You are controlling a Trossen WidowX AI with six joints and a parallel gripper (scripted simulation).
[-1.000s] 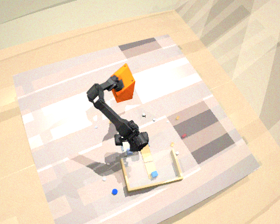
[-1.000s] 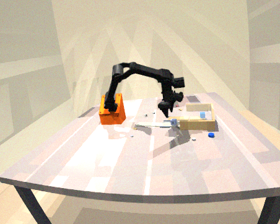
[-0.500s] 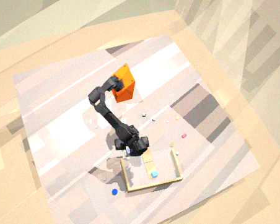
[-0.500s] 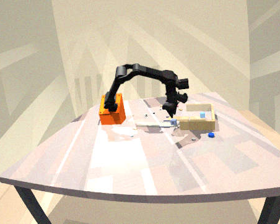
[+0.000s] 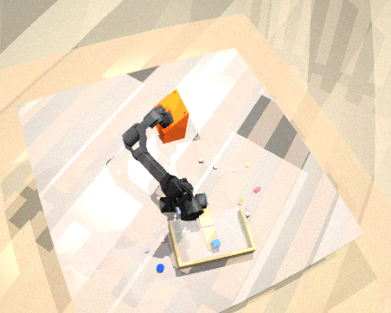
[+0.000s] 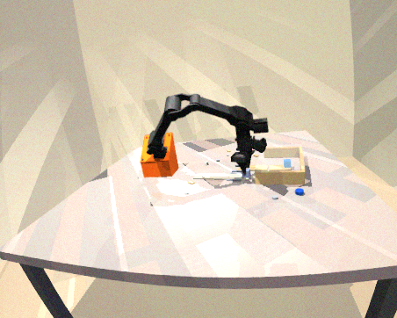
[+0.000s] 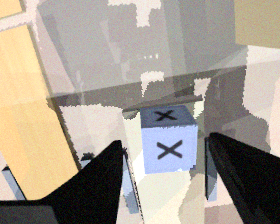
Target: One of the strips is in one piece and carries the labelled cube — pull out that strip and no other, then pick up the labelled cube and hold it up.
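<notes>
My gripper tip is now 1 cm above the labelled cube. From my gripper tip the other things lie so: tan strip: 10 cm to the left, 3 cm below, 2 cm ahead; blue disc: 21 cm ahead, 15 cm to the right, 2 cm below; pink bit: 37 cm to the left, 3 cm below, 2 cm behind.
</notes>
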